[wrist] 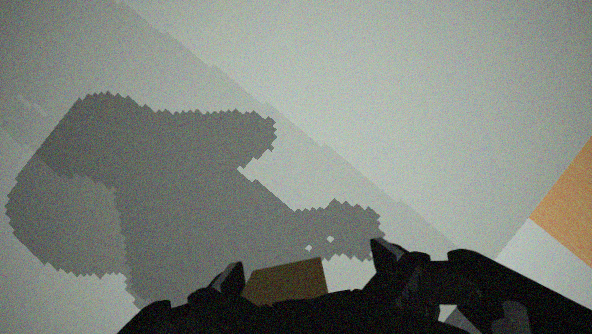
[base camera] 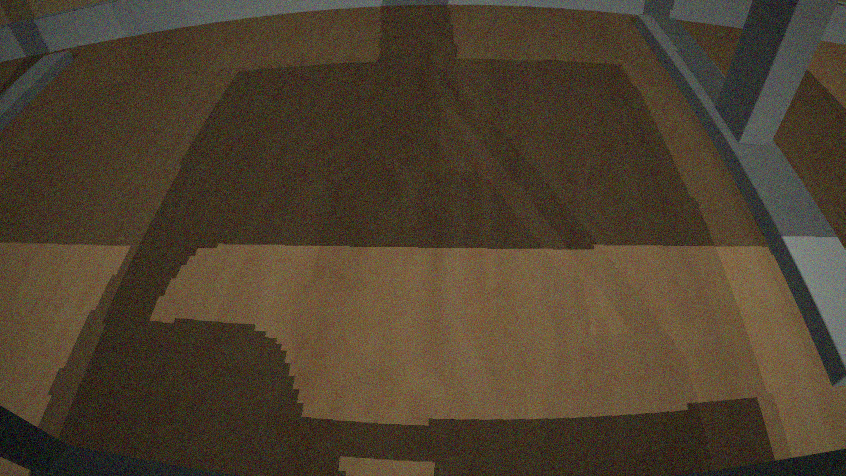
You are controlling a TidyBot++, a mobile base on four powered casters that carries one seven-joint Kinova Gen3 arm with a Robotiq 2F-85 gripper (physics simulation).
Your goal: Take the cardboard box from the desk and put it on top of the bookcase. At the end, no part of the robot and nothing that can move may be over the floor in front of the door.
In view: the gripper (wrist: 308, 264), a brown cardboard box (wrist: 305, 279) and a grey desk (wrist: 151, 151).
The base camera view misses the brown cardboard box: it is out of frame.
